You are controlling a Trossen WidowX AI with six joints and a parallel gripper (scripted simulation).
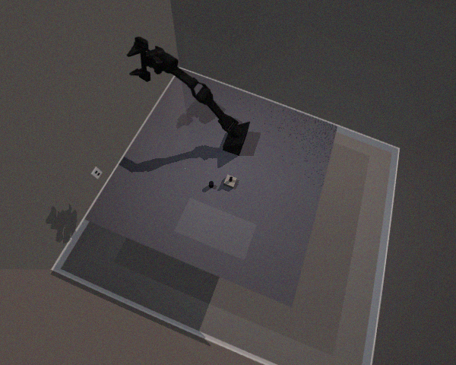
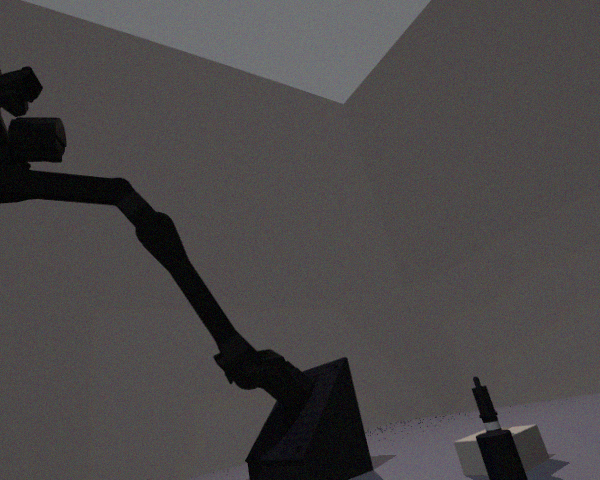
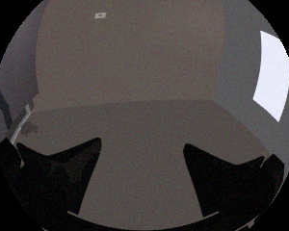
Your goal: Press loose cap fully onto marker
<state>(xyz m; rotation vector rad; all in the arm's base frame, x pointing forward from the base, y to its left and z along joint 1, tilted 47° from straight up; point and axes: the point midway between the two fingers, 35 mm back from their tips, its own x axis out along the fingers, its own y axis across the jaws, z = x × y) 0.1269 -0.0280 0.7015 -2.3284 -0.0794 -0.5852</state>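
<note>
My gripper tip is 58 cm above the marker cap, 45 cm to the right of it and 24 cm short of it. Also, from my gripper tip: holder block: 59 cm below, 57 cm to the left, 19 cm ahead.
</note>
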